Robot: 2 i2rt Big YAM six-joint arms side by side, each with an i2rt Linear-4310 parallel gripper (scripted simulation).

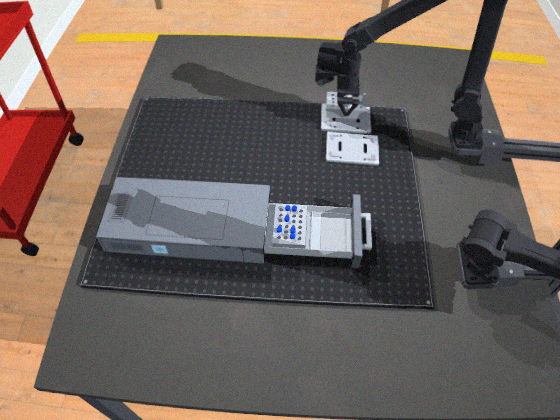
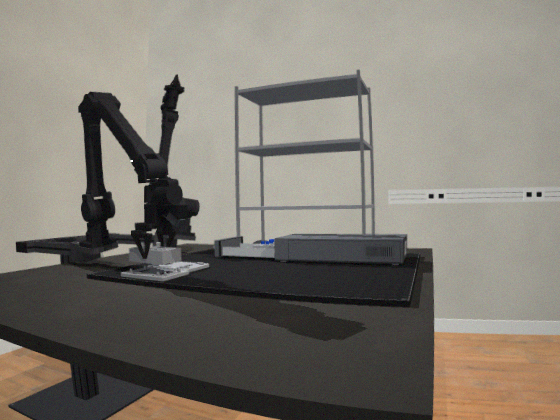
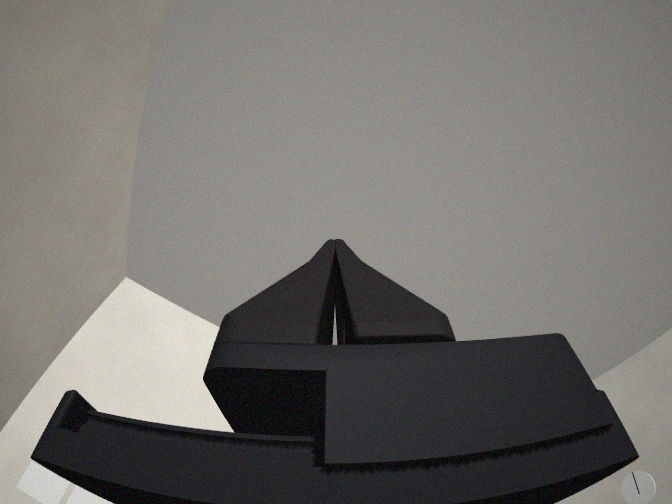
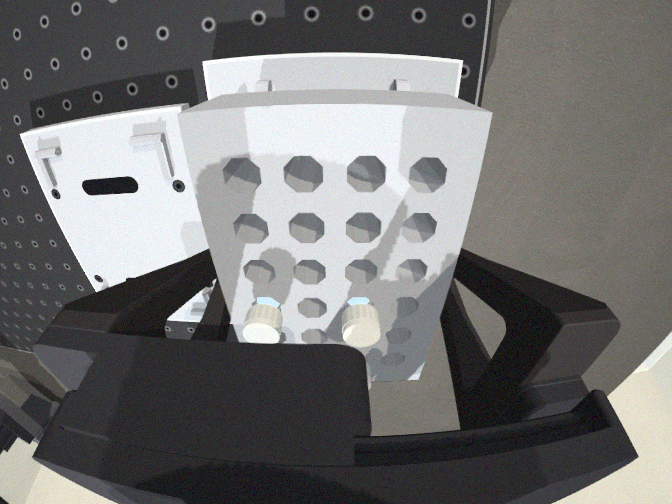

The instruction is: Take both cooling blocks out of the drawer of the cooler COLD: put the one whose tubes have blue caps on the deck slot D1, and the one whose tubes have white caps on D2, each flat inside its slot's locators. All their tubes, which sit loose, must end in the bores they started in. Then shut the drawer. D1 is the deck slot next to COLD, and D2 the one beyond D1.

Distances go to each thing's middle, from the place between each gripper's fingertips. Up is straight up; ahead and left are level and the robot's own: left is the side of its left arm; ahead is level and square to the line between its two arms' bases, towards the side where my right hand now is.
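The slot D1 (image 1: 352, 145) sits 14 cm to the left of my right hand, 4 cm behind it and 6 cm below it. As for the slot D2 (image 4: 329, 72), I find it 6 cm below my right hand and 1 cm behind it. Going by its middle, the slot D1 is nearer to my right hand than to my left hand.
From my left hand, the slot D2 is 78 cm to the right, 65 cm ahead and 93 cm below. The slot D1 is 93 cm below my left hand, 65 cm to the right of it and 61 cm ahead of it, and of the things named here, going by their middles, it is the nearest to my left hand.
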